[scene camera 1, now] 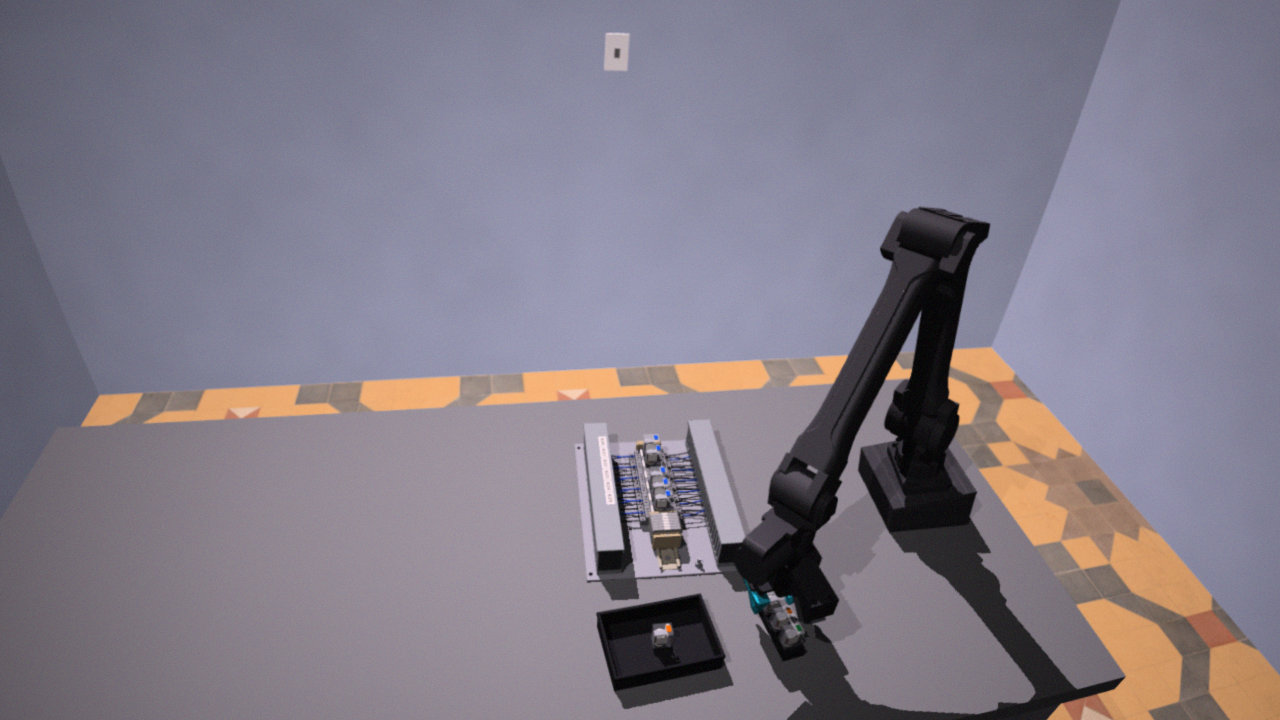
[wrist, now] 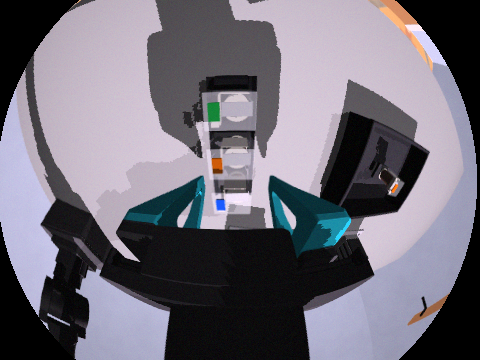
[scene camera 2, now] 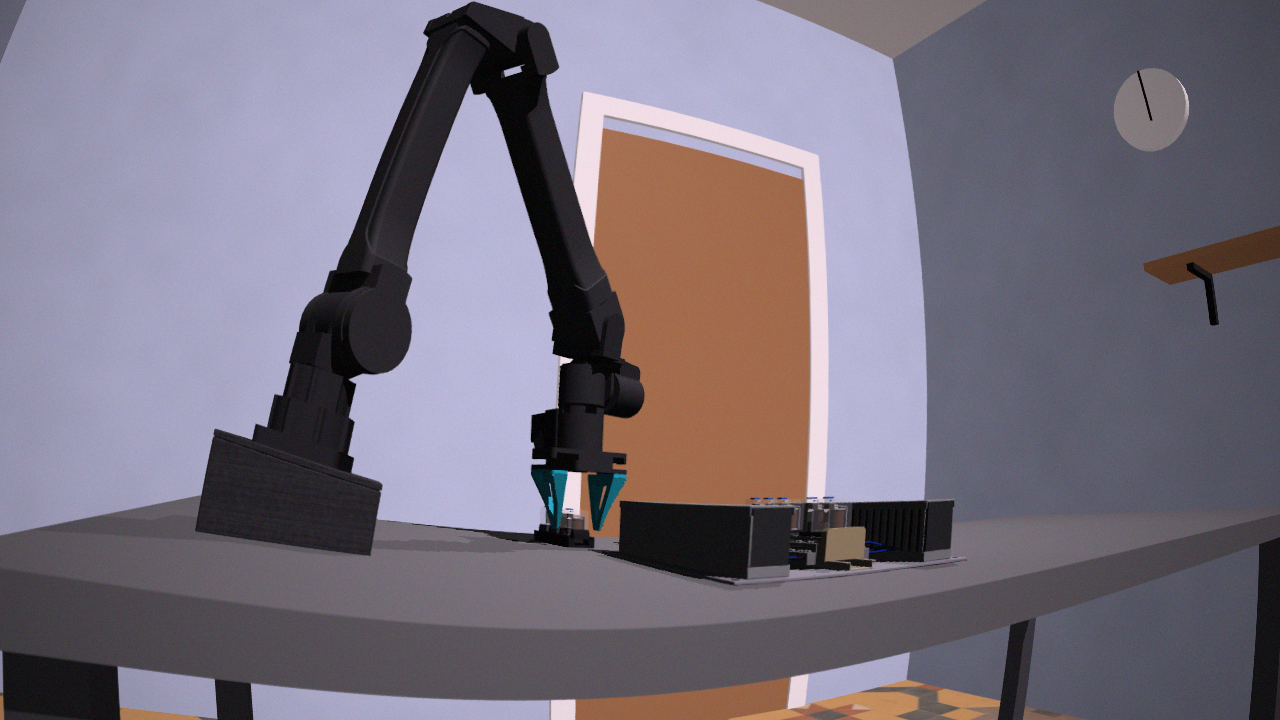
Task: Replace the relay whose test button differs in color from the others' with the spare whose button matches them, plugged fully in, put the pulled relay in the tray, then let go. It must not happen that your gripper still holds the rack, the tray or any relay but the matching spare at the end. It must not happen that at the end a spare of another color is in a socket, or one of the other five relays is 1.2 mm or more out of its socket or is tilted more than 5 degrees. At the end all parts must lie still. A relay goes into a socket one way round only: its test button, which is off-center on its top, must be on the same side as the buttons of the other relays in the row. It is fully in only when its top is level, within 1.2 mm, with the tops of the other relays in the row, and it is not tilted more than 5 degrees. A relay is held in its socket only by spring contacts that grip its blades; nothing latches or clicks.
Path:
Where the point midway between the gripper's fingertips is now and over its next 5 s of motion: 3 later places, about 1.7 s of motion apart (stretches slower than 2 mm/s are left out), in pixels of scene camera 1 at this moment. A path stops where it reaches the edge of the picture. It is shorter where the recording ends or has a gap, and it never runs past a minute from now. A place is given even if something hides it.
My gripper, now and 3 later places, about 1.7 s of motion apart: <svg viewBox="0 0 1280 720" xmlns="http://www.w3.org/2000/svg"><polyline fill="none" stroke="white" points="770,606 773,597 775,593 774,563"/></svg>

